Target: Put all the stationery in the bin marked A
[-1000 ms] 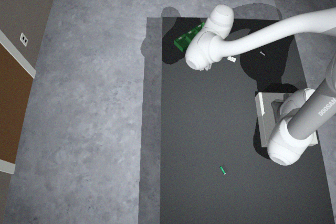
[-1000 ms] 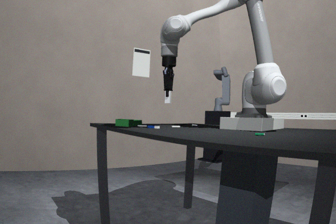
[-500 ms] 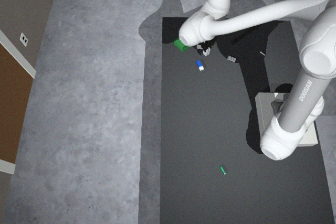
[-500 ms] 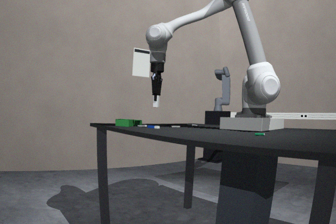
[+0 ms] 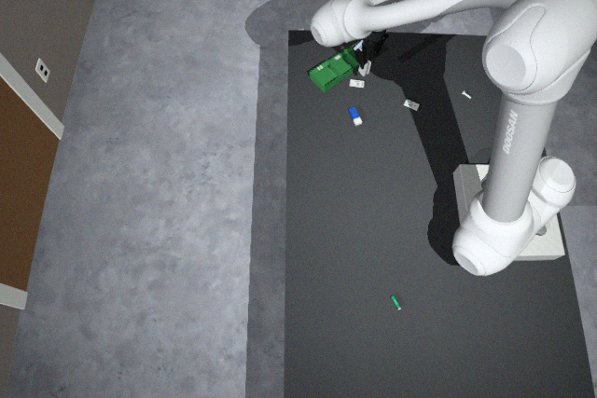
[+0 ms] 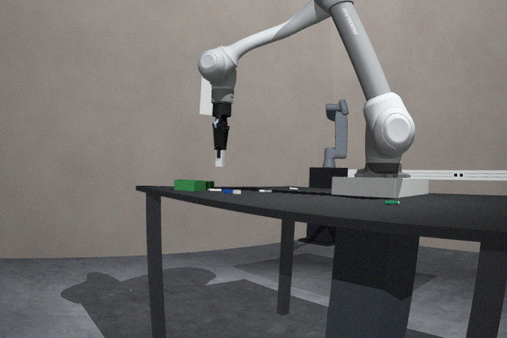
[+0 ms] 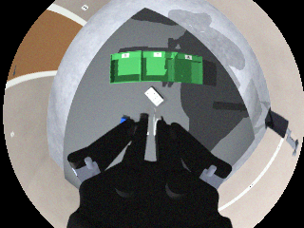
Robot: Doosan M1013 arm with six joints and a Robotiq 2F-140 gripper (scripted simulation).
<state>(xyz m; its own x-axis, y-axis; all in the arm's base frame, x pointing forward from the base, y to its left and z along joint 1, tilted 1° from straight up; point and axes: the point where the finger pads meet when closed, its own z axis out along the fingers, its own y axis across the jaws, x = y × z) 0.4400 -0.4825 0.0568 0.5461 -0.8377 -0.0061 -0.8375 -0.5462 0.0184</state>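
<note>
The long green bin lies 60 mm ahead of my hand, 90 mm to the right of it and 110 mm below it. Round my hand: blue-and-white eraser (20 mm ahead, 130 mm to the left, 120 mm below); then small white screw-like piece (380 mm behind, 20 mm to the left, 120 mm below); then green marker-like stick (60 mm behind, 750 mm to the left, 120 mm below).
</note>
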